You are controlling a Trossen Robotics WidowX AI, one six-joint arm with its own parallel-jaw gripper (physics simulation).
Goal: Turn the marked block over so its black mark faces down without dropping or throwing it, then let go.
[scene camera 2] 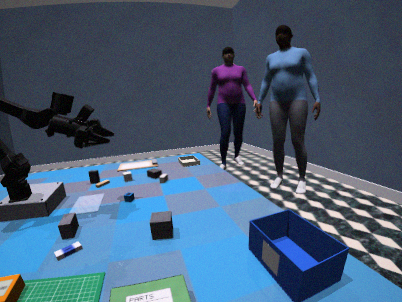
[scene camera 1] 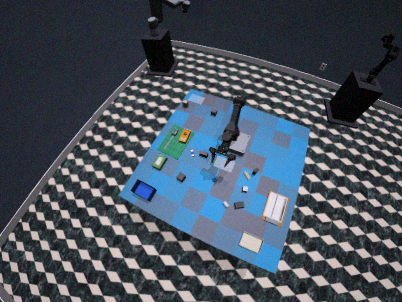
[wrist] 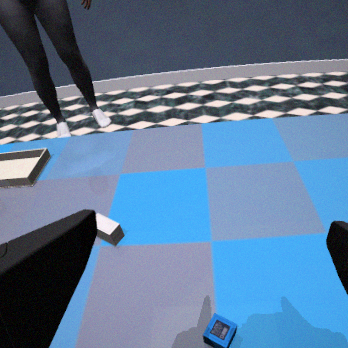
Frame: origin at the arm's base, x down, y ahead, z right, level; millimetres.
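Seen in the pictures: gripper, fingertip midpoint: (scene camera 2: 111, 137) (scene camera 1: 217, 165) (wrist: 213, 227); arm's base at its link origin: (scene camera 2: 20, 197) (scene camera 1: 233, 137).
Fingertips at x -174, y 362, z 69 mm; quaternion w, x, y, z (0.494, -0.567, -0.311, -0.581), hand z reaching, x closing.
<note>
Offsets run from my fingertips to a thing's top centre. "spot": to the spot under its first point. Level surfaces: height alone.
The marked block, a small blue cube @(dx +209, dy +27, dz +10 mm) (scene camera 1: 214, 179) (scene camera 2: 129, 197) (wrist: 220, 331), stands on the blue and grey tiled mat @(dx +235 mm) (scene camera 1: 203, 199) (scene camera 2: 192, 207) (wrist: 160, 210). In the wrist view its upper face shows a dark square mark, near the bottom edge. My gripper (scene camera 1: 220, 162) (scene camera 2: 111, 138) (wrist: 213, 227) is open, with nothing between its fingers. It is raised well above the mat, apart from the cube. Its shadow falls around the cube in the wrist view.
A white block @(dx +205, dy +200, dz -113 mm) (scene camera 1: 225, 204) (scene camera 2: 163, 178) (wrist: 109, 230) and dark blocks @(dx +184, dy +75, dz +269 mm) (scene camera 1: 181, 177) (scene camera 2: 162, 225) stand around the cube. A blue bin @(dx +160, dy +255, dz +522 mm) (scene camera 2: 320, 275), a pale tray @(dx +210, dy +426, dz -341 mm) (scene camera 2: 189, 163) (wrist: 39, 168), a green PARTS box @(spot: dx +195, dy +36, dz +492 mm) (scene camera 2: 180, 290) and two people (scene camera 2: 232, 85) (scene camera 2: 290, 75) are farther off.
</note>
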